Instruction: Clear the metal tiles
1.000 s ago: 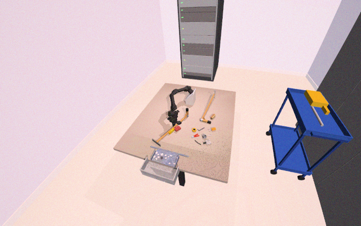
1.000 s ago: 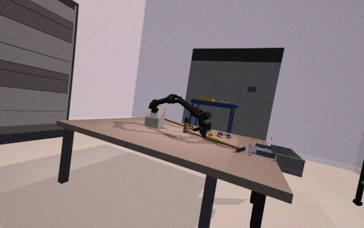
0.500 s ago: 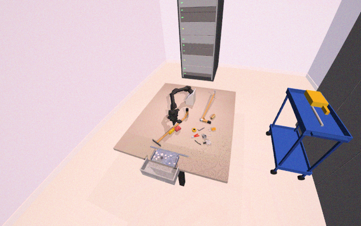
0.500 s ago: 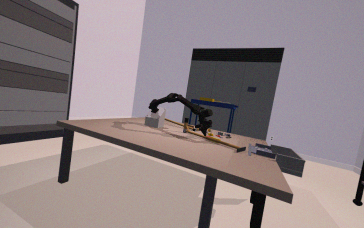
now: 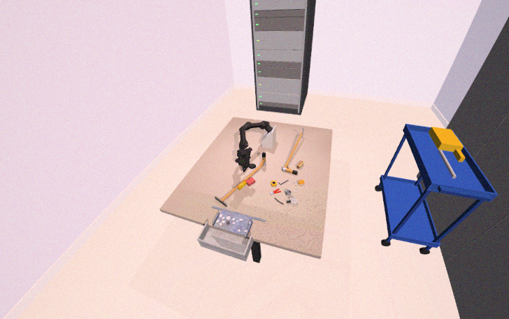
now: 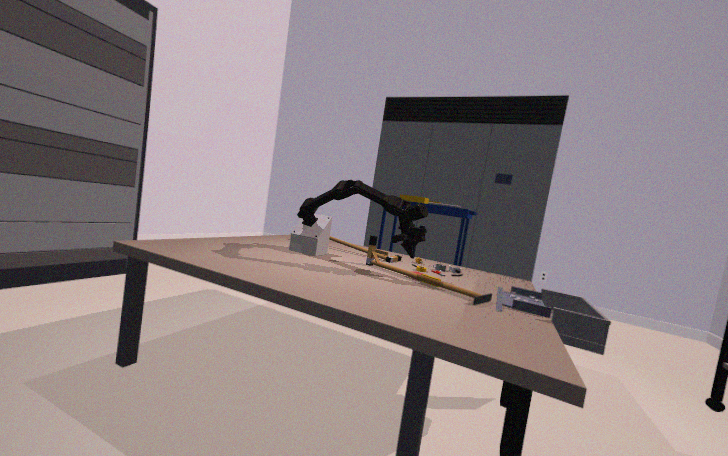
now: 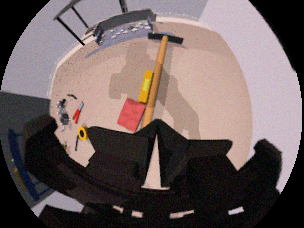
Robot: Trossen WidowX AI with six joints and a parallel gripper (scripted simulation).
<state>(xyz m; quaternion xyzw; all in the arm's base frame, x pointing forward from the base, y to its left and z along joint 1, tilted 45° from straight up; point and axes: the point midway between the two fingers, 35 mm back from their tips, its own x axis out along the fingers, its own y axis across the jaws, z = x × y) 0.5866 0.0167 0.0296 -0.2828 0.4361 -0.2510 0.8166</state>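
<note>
The long scraper lies 3 cm below my gripper tip, 2 cm ahead of it and 1 cm to the left of it. Round my gripper tip: yellow tape roll 26 cm to the left, 8 cm below, 4 cm behind; then yellow block 9 cm ahead, 7 cm below, 2 cm to the left; then red block 8 cm below, 6 cm to the left, 2 cm ahead.
</note>
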